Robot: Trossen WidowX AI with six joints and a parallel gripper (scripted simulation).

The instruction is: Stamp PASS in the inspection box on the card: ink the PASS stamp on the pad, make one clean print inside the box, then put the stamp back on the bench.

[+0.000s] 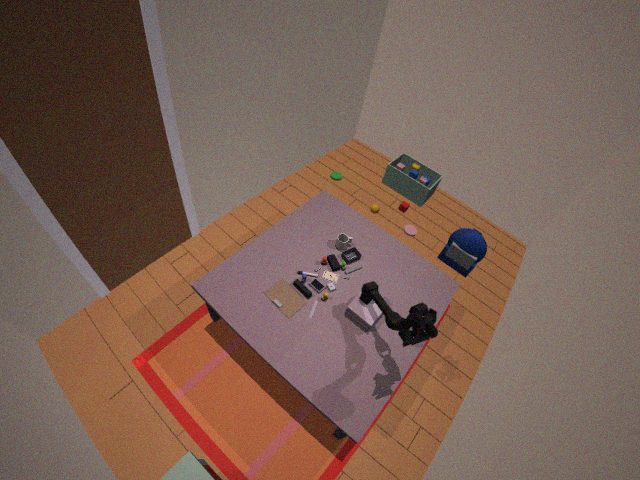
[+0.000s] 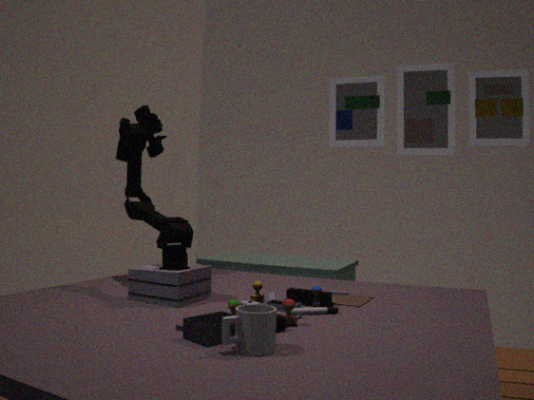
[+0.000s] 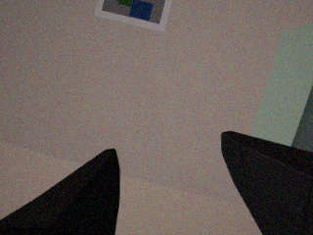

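Right now my gripper tip is 570 mm short of the green-knobbed PASS stamp, 480 mm to the left of it and 530 mm above it. Round my gripper tip: yellow-knobbed stamp 510 mm ahead, 210 mm to the right, 530 mm below; card 590 mm ahead, 360 mm to the right, 550 mm below; dark ink pad 600 mm ahead, 250 mm to the right, 550 mm below.
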